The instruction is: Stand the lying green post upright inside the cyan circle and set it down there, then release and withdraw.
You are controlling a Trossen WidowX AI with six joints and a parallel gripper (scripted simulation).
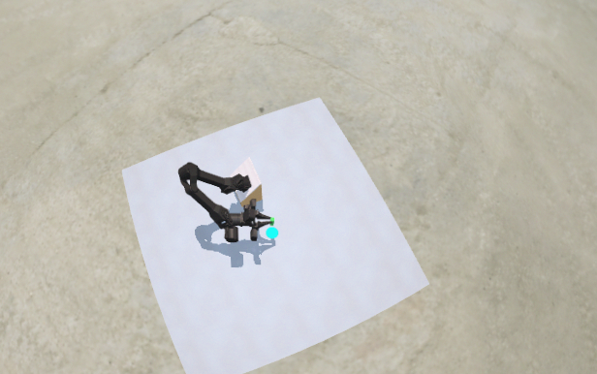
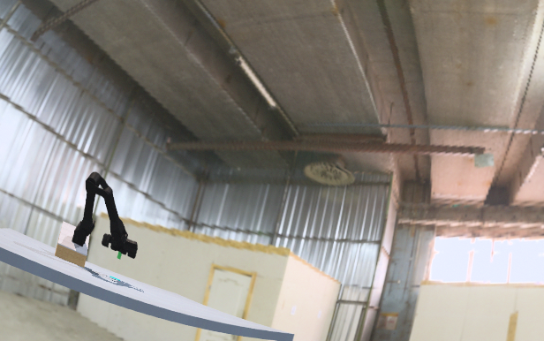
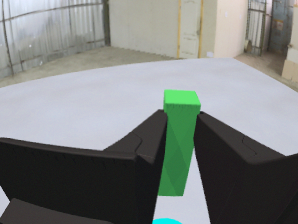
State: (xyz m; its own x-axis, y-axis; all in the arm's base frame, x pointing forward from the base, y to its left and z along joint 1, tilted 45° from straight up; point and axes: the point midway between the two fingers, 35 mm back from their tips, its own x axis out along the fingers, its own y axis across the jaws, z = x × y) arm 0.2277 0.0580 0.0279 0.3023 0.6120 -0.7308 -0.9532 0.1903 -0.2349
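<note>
Now: gripper tip 160 mm above the cyan circle. From my gripper tip the other things lie so: green post (20 mm below).
</note>
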